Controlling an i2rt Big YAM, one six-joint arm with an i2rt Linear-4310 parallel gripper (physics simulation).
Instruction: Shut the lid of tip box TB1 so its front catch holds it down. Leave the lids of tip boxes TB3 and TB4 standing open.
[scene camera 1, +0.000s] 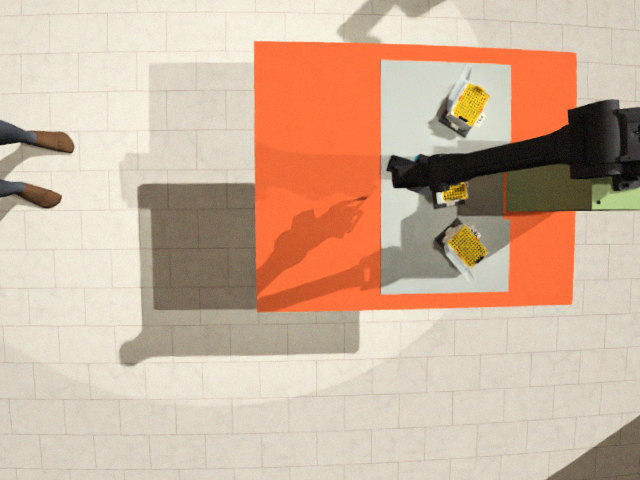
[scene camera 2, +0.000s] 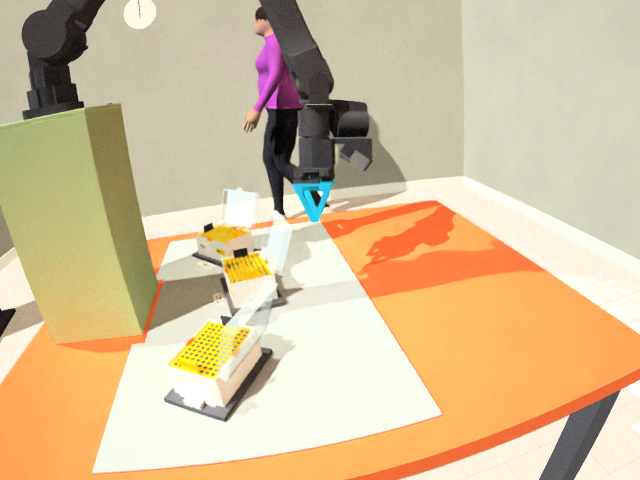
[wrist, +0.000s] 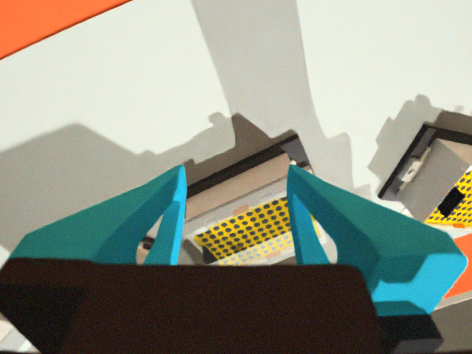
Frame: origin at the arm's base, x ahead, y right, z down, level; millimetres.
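Where they show: gripper, fingertip midpoint: (scene camera 2: 316, 218) (wrist: 236, 176); arm's base, origin of the base link: (scene camera 1: 625, 164) (scene camera 2: 56, 114).
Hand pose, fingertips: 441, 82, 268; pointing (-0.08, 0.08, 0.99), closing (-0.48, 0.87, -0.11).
Note:
Things, the pixels of their top centre, and the offset from my fingertips, as dx, dy, dz. Level surfaces: height alone.
- Tip box TB1, middle of its top: (wrist: 261, 247) (scene camera 2: 244, 259) (scene camera 1: 454, 181) -140, -40, +67
- Box TB4, middle of its top: (scene camera 2: 209, 338) (scene camera 1: 472, 103) -247, +191, +67
- Box TB3, middle of its top: (scene camera 2: 221, 227) (scene camera 1: 470, 247) -151, -256, +67
- pale grey mat, its level: dz +141
- orange table, its level: dz +145
Tip box TB1 (scene camera 1: 454, 192) (scene camera 2: 248, 268) (wrist: 245, 225) is the middle box, with a yellow rack in a white body. Its clear lid (scene camera 2: 279, 240) stands open, leaning toward the gripper side; the arm hides it in scene camera 1. My gripper (scene camera 1: 420, 158) (scene camera 2: 315, 220) (wrist: 236, 176) is partly open and empty, above the mat and to the right of TB1's lid in scene camera 2. Box TB4 (scene camera 1: 469, 103) (scene camera 2: 214, 353) (wrist: 435, 170) has its lid (scene camera 2: 258, 310) open. Box TB3 (scene camera 1: 467, 246) (scene camera 2: 224, 235) has its lid (scene camera 1: 461, 266) (scene camera 2: 241, 207) open.
The boxes stand on a pale grey mat (scene camera 1: 408, 93) (scene camera 2: 336, 387) on the orange table (scene camera 1: 315, 103) (scene camera 2: 491, 330). A green pedestal (scene camera 1: 547, 188) (scene camera 2: 82, 232) stands behind TB1, at the left in scene camera 2. A person (scene camera 2: 276, 77) is beyond the table.

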